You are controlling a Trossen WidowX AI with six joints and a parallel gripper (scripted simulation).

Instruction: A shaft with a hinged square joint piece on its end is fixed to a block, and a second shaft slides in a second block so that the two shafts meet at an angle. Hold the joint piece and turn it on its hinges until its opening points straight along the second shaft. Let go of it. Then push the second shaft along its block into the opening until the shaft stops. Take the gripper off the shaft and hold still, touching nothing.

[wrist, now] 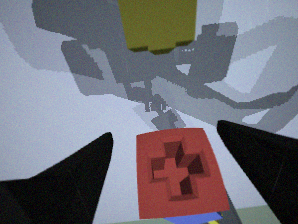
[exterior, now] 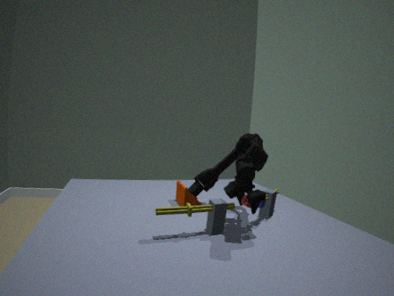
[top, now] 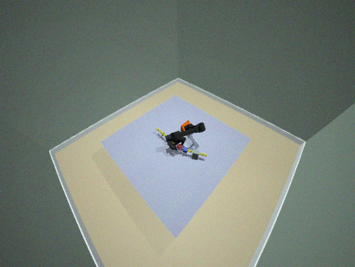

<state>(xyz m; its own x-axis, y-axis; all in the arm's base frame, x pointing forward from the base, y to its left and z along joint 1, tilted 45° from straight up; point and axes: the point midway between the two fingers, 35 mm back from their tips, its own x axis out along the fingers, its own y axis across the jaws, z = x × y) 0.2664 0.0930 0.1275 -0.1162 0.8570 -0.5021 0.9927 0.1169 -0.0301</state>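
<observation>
Now: gripper tip 1 cm to the right of the red square joint piece and 3 cm below it.
</observation>
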